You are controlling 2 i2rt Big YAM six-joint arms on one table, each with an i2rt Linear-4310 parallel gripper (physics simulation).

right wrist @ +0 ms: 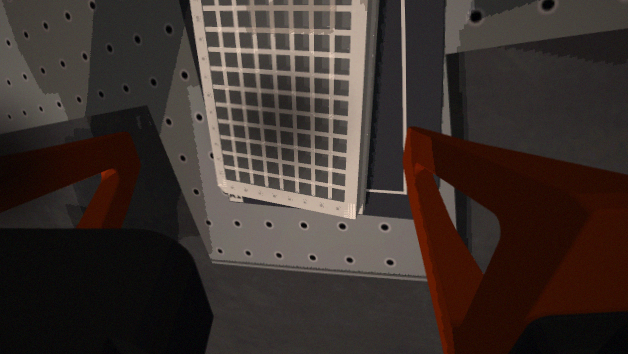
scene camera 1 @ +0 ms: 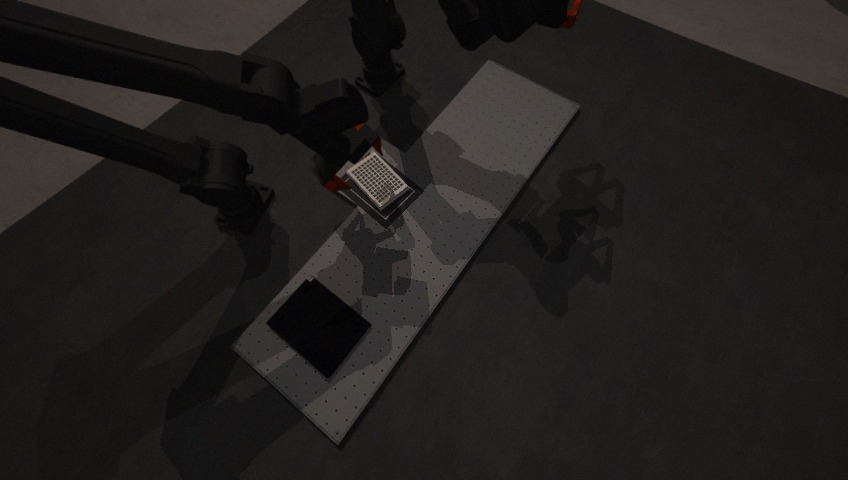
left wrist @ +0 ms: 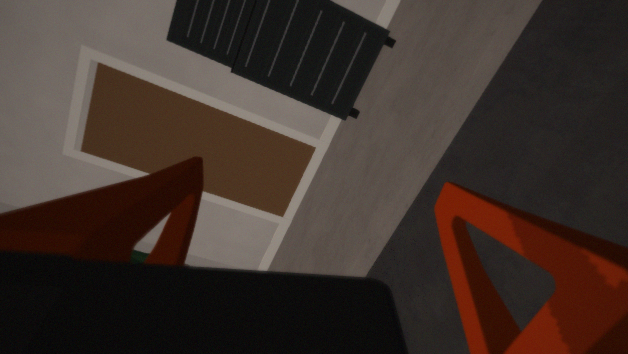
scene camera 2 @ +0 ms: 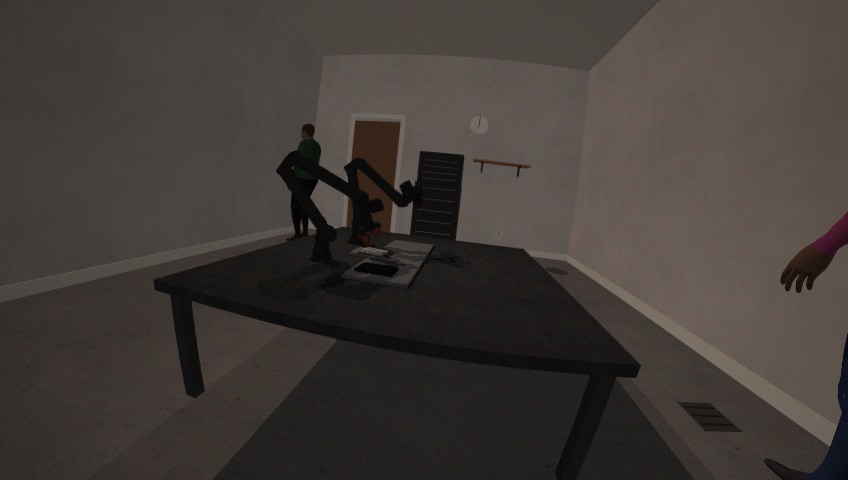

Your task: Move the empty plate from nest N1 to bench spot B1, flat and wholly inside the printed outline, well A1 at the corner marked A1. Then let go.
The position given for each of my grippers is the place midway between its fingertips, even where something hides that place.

My left gripper [left wrist: 326, 183] is open and holds nothing. My right gripper [scene camera 1: 365, 170] is open, holding nothing.
